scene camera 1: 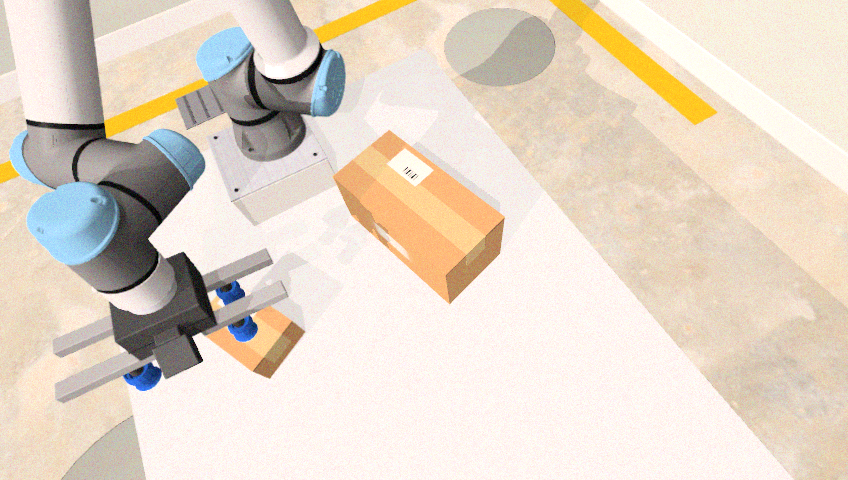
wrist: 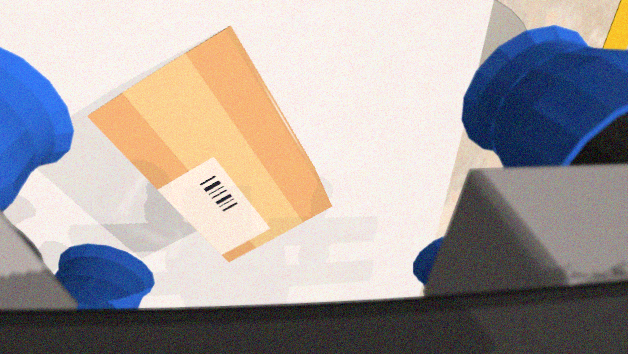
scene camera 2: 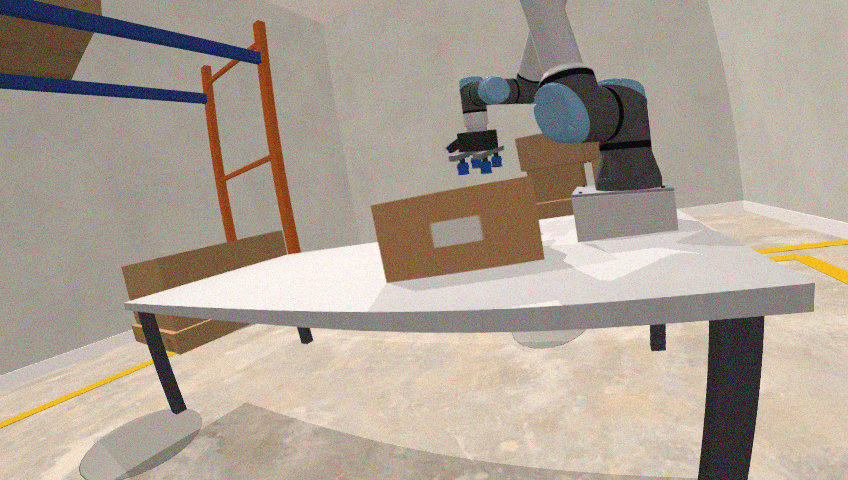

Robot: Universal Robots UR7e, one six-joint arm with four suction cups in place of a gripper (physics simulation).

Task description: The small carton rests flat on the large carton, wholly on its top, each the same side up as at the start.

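Frame: origin at the arm's base, x ahead, y left, z up, level; centimetres.
Seen in the pictures: hand, tool point: [wrist: 277, 202] [scene camera 2: 481, 170]; arm's base, link origin: [scene camera 1: 272, 135] [scene camera 2: 628, 187].
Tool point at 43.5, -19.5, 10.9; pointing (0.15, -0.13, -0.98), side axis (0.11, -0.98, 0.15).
Observation:
Pixels of each thing's top centre, then the offset from my tool point to it, as dx, dy, dz. Level surfaces: height alone.
- small carton, top centre: [wrist: 226, 167] [scene camera 1: 241, 322] -5.1, +2.4, -12.8
- large carton, top centre: [scene camera 1: 414, 195] [scene camera 2: 453, 189] -10.7, +40.6, -5.2
- table, surface height: dz -20.4
The small carton [scene camera 1: 261, 342] [wrist: 240, 135] lies flat on the white table, tape strip and barcode label up in the wrist view. In scene camera 1 the gripper partly covers it; in scene camera 2 it does not show. The large carton [scene camera 1: 422, 202] [scene camera 2: 404, 243] stands apart from it on the table, nearer the robot base, its taped top and barcode label up, with nothing on it. My gripper [scene camera 1: 186, 334] [scene camera 2: 480, 164] hangs above the small carton, its blue suction cups facing down, apart from the carton and holding nothing. One cup is hidden in scene camera 1.
The robot base block [scene camera 1: 285, 205] [scene camera 2: 624, 214] stands on the table [scene camera 1: 416, 386] [scene camera 2: 309, 279] beside the large carton. An orange and blue rack [scene camera 2: 275, 148] stands beyond the table. Stacked cartons [scene camera 2: 553, 178] stand behind, and a long carton [scene camera 2: 208, 261] is at the left.

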